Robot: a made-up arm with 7 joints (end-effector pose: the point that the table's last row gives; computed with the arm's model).
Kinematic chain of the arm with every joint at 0, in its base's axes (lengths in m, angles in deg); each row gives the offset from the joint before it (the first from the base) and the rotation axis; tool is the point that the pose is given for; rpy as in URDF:
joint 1: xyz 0 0 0.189 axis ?
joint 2: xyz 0 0 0 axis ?
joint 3: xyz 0 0 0.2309 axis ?
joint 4: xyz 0.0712 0 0 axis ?
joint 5: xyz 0.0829 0 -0.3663 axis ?
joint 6: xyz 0 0 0 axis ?
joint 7: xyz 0.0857 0 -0.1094 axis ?
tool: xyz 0 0 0 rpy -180 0 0
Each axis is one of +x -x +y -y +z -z.
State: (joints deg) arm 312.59 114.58 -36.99 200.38 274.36 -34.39 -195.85
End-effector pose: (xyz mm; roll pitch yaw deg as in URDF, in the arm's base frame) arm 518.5 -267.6 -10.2 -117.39 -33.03 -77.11
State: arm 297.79 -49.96 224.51 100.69 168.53 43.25 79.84
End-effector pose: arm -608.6 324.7 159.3 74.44 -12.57 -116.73
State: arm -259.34 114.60 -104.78 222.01 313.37 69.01 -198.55
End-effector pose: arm -372.1 447.5 -66.9 -50.74 -55.09 -26.60
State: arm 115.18 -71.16 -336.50 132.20 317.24 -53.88 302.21
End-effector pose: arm 68.2 -549.7 537.1 -83.31 34.54 177.61
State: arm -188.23 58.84 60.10 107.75 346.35 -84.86 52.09
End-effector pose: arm -528.0 -190.0 348.5 -38.62 14.94 93.99
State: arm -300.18 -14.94 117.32 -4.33 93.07 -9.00 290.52
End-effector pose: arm -78.7 158.3 -27.8 154.94 1.83 153.47
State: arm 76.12 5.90 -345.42 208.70 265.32 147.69 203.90
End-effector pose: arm 144.1 -115.6 665.8 146.59 14.38 140.78
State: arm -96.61 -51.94 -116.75 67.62 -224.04 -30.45 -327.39
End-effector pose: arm -335.9 265.1 3.9 156.38 13.45 -49.70
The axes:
joint 1: +z
joint 2: +y
joint 3: +z
joint 4: -y
joint 5: -z
joint 6: +y
joint 7: -z

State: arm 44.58 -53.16 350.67 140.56 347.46 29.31 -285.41
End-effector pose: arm -227.2 -288.3 846.4 -19.83 5.15 -78.15
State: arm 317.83 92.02 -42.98 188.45 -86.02 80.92 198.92
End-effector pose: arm 496.0 -475.1 282.6 -49.51 12.99 162.79
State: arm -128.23 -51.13 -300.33 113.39 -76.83 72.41 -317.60
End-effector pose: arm 410.8 -95.4 733.9 10.80 -43.13 23.34
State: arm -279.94 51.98 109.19 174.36 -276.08 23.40 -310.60
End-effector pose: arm 59.5 593.3 626.2 24.99 11.56 146.17
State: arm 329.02 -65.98 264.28 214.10 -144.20 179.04 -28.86
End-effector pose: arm -186.0 351.0 306.7 147.52 61.77 76.65
